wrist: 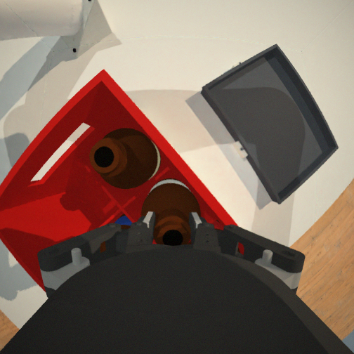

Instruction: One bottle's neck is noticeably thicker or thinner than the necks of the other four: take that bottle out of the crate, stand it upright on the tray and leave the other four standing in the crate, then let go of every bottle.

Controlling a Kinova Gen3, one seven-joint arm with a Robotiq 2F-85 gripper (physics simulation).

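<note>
The red crate (pixel 50 215) lies left of centre in the wrist view. My gripper (pixel 171 221) is shut on the neck of a brown bottle (pixel 170 200) near the crate's right wall; the bottle looks upright, and whether its base touches the crate floor cannot be told. Another brown bottle (pixel 136 162) stands up and left of it, its neck free. Small brown parts and a blue patch (pixel 123 220) show behind the left finger; the remaining bottles are mostly hidden by the gripper. The dark grey tray (pixel 260 115) is at the upper right, with no bottle on it.
A white cylindrical part (pixel 40 19) with a bracket is at the upper left. The crate's raised walls surround the bottles, with a handle slot in its upper-left wall. A stretch of pale table (pixel 200 145) separates crate and tray. The tray has a low raised rim.
</note>
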